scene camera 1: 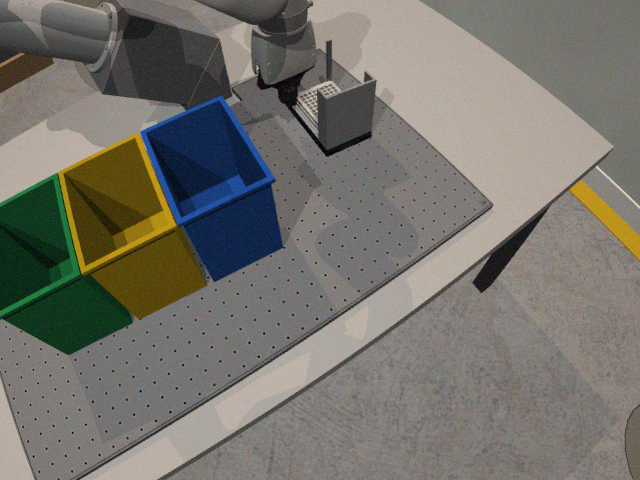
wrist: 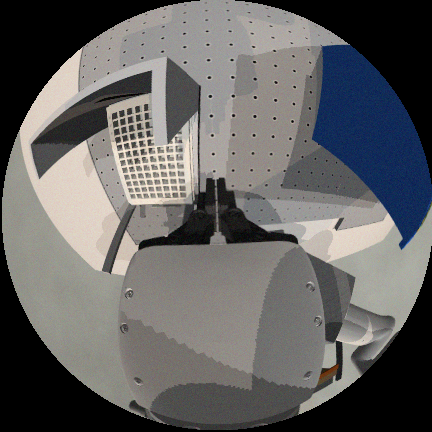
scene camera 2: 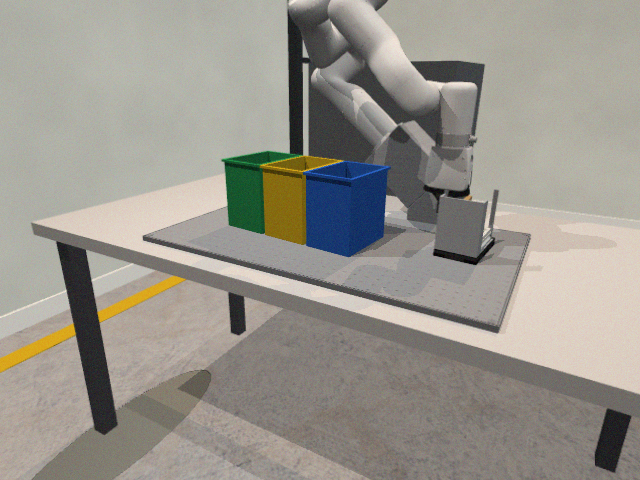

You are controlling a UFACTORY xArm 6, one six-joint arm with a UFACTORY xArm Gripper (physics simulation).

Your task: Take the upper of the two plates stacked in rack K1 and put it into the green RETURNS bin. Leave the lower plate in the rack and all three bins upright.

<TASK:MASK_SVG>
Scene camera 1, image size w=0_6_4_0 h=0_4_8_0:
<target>gripper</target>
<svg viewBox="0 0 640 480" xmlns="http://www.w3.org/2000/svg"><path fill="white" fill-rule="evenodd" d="M309 15L307 15L307 22L303 27L288 33L271 33L261 29L259 25L253 25L251 61L253 72L255 75L258 74L257 86L261 90L270 87L278 89L280 102L284 103L288 108L291 108L292 105L297 105L297 87L300 85L300 80L305 72L315 66L316 62L315 35Z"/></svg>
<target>blue bin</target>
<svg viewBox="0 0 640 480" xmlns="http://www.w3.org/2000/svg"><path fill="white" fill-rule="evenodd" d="M223 96L212 99L140 131L179 228L184 226L214 282L283 248L271 186L272 183L276 182L276 179Z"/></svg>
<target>green returns bin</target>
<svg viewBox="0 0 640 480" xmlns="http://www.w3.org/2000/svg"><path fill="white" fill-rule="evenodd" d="M56 173L0 203L0 320L3 319L59 351L70 355L133 322L128 309L90 274L85 276L81 274L59 174Z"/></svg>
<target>yellow bin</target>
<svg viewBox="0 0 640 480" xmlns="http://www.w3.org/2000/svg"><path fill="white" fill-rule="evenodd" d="M138 132L61 170L58 174L81 274L83 276L90 274L140 320L206 287L207 284L182 228L179 228Z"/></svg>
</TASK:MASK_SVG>
